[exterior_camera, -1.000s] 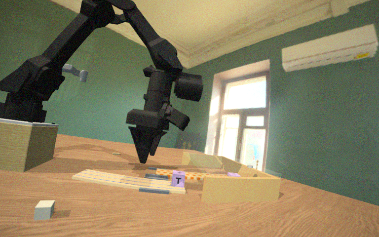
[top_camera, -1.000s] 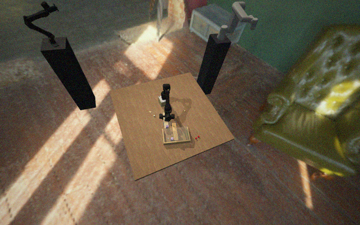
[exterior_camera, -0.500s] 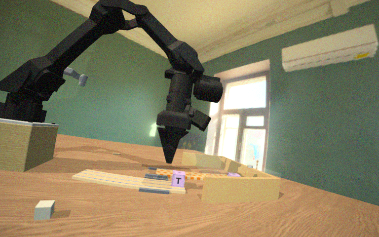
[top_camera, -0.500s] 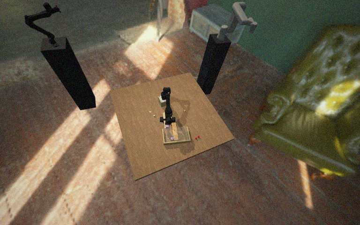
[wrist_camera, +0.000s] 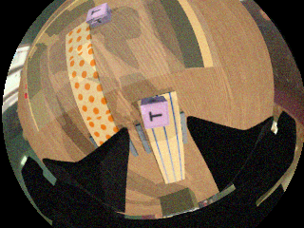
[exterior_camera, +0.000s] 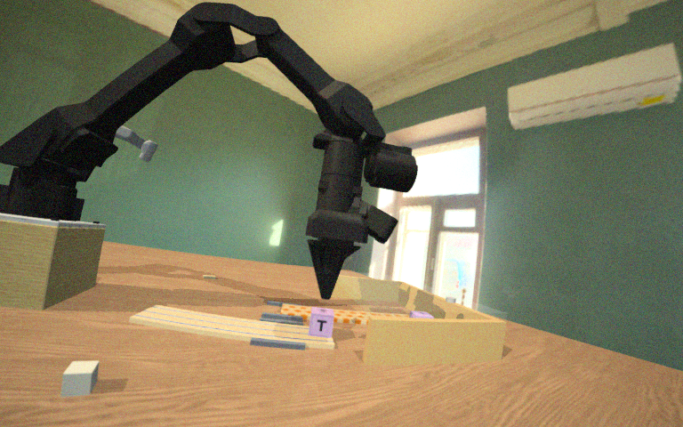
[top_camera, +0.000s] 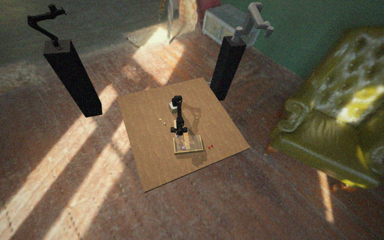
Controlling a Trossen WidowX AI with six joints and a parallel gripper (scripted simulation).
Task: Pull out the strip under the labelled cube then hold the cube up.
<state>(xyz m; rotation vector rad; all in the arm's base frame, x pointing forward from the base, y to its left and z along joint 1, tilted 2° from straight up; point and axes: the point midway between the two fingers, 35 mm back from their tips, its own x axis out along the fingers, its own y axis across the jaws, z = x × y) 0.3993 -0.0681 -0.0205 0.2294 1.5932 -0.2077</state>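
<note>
Right now my gripper tip is 11 cm past the blue-lined strip, 1 cm to the right of it and 6 cm above it. The rest, counted from my gripper tip: small grey cube: 21 cm behind, 12 cm to the right, 5 cm below; orange-dotted strip: 8 cm ahead, 8 cm to the left, 6 cm below.
</note>
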